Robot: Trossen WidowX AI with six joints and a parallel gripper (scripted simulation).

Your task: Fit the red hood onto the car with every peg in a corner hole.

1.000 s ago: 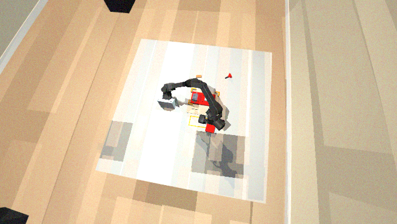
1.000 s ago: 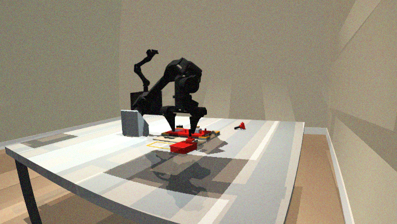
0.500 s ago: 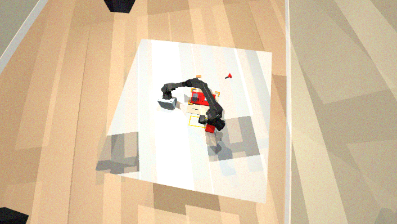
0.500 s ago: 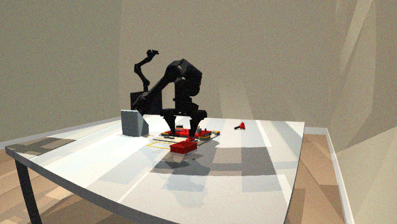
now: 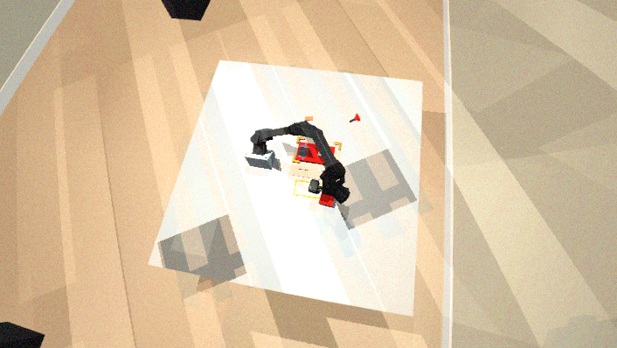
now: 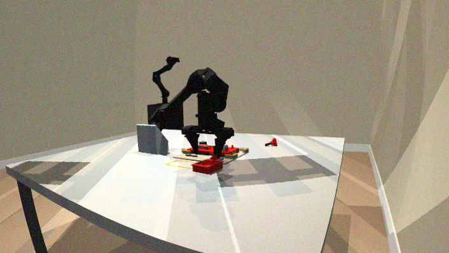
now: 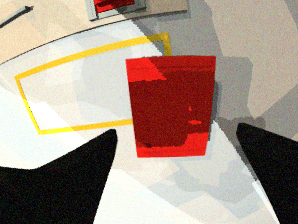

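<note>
Right now the red hood is 3 cm below my gripper tip. Round my gripper tip: jig 10 cm behind, 21 cm to the left, 4 cm below.
</note>
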